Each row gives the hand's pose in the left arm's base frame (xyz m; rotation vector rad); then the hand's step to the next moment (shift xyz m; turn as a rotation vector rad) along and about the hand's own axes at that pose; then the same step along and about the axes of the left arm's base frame.
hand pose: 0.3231 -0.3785 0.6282 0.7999 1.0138 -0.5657
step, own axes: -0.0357 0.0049 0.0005 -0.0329 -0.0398 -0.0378
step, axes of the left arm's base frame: -0.0115 0.0044 0.0339 -0.0632 0.0084 0.0058
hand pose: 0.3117 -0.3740 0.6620 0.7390 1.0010 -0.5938
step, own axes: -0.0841 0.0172 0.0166 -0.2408 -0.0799 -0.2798
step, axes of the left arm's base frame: -0.0142 0.0068 0.0860 -0.3080 0.1947 0.0994
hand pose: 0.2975 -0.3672 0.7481 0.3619 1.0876 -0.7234
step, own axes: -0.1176 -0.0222 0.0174 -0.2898 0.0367 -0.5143
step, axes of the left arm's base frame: -0.0353 0.0151 0.1147 -0.3984 0.4360 0.0317
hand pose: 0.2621 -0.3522 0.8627 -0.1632 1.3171 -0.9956
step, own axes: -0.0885 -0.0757 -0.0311 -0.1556 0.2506 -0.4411
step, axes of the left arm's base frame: -0.0585 0.0283 0.1015 -0.2366 0.4414 -0.1754
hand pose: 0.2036 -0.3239 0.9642 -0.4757 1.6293 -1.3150
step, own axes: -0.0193 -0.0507 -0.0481 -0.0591 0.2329 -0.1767
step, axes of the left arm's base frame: -0.0445 0.0230 0.0524 -0.0626 0.2200 -0.1914
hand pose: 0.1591 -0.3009 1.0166 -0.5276 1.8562 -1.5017
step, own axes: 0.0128 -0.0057 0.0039 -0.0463 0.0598 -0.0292
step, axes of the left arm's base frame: -0.0065 -0.0129 0.0019 0.0169 0.0667 -0.0429
